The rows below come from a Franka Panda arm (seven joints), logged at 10 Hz.
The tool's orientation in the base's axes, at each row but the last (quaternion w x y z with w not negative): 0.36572, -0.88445, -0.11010, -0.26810; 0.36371, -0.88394, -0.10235, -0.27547; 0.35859, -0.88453, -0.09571, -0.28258; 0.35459, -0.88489, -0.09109, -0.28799; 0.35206, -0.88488, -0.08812, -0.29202
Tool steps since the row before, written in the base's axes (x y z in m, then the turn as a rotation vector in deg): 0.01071, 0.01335, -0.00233, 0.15, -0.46, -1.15; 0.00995, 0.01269, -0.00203, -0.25, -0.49, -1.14; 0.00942, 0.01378, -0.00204, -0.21, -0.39, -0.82; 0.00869, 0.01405, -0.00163, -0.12, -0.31, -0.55; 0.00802, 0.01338, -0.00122, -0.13, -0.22, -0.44
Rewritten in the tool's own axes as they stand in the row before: 0.00760, -0.00390, 0.01501, -0.51, 1.06, 0.41; 0.00684, -0.00408, 0.01416, -0.84, 0.92, 0.22; 0.00612, -0.00530, 0.01474, -0.63, 0.68, 0.12; 0.00556, -0.00617, 0.01437, -0.40, 0.50, 0.06; 0.00516, -0.00626, 0.01338, -0.35, 0.37, 0.05
